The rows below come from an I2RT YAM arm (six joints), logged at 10 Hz.
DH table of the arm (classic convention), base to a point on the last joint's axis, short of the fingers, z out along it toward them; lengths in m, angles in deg. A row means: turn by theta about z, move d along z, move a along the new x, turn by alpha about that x. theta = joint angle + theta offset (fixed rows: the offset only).
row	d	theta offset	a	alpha
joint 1	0.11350	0.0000	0.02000	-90.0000
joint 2	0.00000	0.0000	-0.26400	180.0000
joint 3	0.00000	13.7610	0.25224	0.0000
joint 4	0.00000	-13.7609	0.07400	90.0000
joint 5	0.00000	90.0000	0.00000	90.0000
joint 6	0.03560	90.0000	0.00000	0.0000
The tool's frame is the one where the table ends.
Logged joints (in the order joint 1, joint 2, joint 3, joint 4, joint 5, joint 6), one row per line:
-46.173, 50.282, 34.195, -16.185, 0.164, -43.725
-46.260, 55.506, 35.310, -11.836, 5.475, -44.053
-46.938, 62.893, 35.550, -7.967, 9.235, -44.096
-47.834, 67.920, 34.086, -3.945, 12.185, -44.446
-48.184, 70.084, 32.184, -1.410, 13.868, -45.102
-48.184, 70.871, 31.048, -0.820, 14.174, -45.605
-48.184, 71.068, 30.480, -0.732, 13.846, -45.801
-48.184, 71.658, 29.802, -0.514, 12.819, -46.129
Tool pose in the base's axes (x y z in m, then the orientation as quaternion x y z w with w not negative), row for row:
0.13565, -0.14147, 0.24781, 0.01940, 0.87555, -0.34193, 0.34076
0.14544, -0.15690, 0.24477, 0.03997, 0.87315, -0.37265, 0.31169
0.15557, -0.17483, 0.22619, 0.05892, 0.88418, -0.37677, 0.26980
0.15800, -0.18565, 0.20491, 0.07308, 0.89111, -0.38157, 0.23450
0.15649, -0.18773, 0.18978, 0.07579, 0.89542, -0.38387, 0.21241
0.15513, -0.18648, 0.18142, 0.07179, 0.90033, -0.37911, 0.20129
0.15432, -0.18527, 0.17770, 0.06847, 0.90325, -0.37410, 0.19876
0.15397, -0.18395, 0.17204, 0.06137, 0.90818, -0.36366, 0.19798
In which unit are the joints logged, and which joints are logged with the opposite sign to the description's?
The joints are logged in degrees. Opposite sign: none.
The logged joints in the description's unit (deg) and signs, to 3 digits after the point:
-46.173, 50.282, 34.195, -16.185, 0.164, -43.725
-46.260, 55.506, 35.310, -11.836, 5.475, -44.053
-46.938, 62.893, 35.550, -7.967, 9.235, -44.096
-47.834, 67.920, 34.086, -3.945, 12.185, -44.446
-48.184, 70.084, 32.184, -1.410, 13.868, -45.102
-48.184, 70.871, 31.048, -0.820, 14.174, -45.605
-48.184, 71.068, 30.480, -0.732, 13.846, -45.801
-48.184, 71.658, 29.802, -0.514, 12.819, -46.129

